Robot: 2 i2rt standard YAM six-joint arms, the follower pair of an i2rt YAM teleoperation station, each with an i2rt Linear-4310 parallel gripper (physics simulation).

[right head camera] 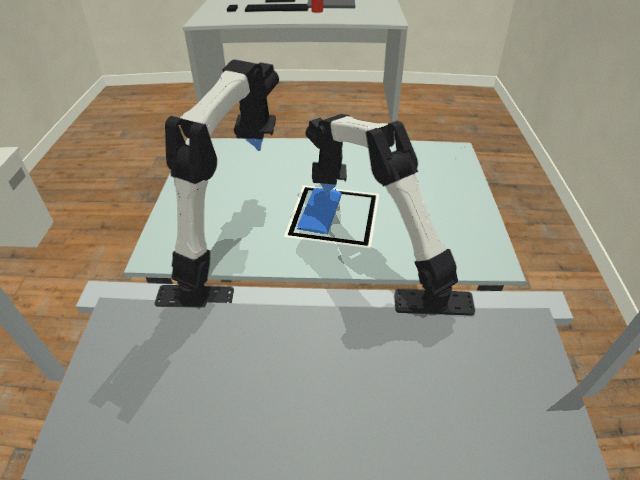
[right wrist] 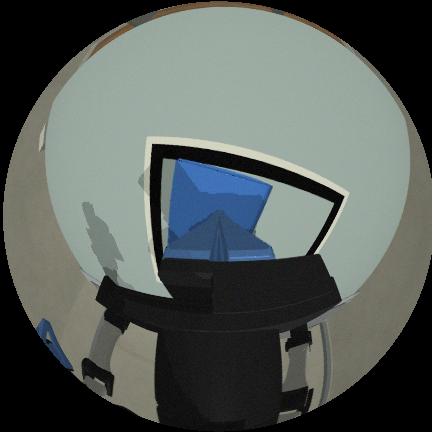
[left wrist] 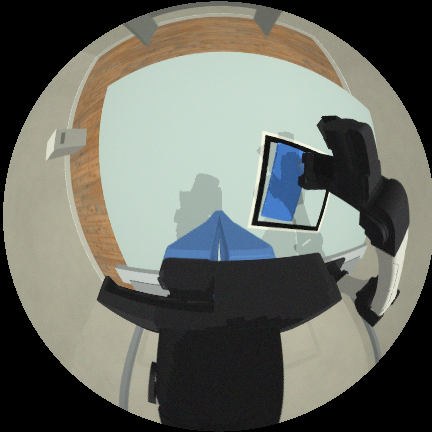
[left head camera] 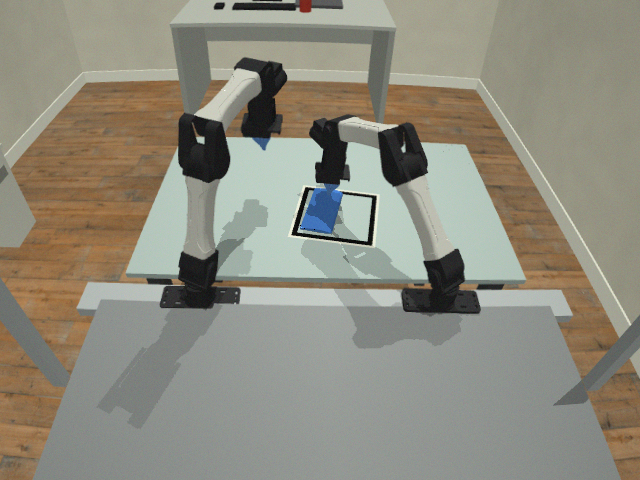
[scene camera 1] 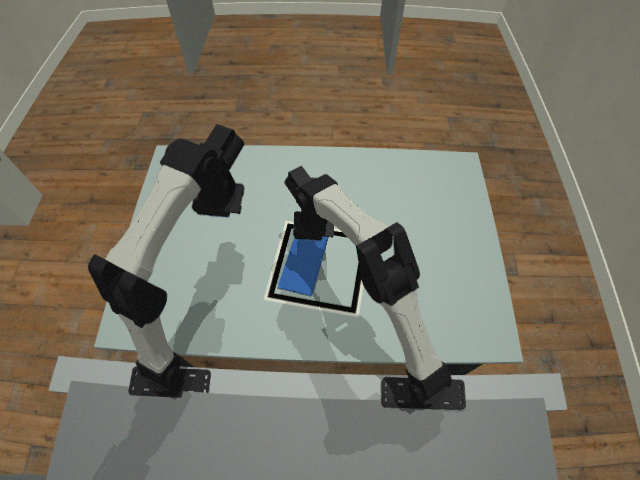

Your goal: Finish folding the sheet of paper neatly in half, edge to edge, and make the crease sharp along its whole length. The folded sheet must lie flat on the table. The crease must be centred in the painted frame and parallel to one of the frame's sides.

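Note:
The folded blue paper (left head camera: 319,214) (right head camera: 316,215) (scene camera 1: 301,268) (left wrist: 280,200) (right wrist: 220,182) lies in the left part of the painted frame (left head camera: 373,219) (right head camera: 371,219) (scene camera 1: 336,308) (left wrist: 261,180) (right wrist: 156,200), slightly askew to its sides. In the right wrist view a thin line between layers shows along its top edge. Its right edge is the fold side. My right gripper (left head camera: 329,191) (right head camera: 327,191) (right wrist: 218,215) is shut and empty, with its tips over the paper's far end; I cannot tell whether they touch it. My left gripper (left head camera: 264,148) (right head camera: 258,149) (left wrist: 218,216) is shut and empty, high above the table, left of the frame.
The pale green table (left head camera: 439,206) (scene camera 1: 423,206) carries the frame. The right forearm (scene camera 1: 351,214) passes over the frame's right side in the scene view. A grey desk (left head camera: 284,33) with a red object (left head camera: 305,5) stands behind. A grey surface (left head camera: 330,387) lies at the front.

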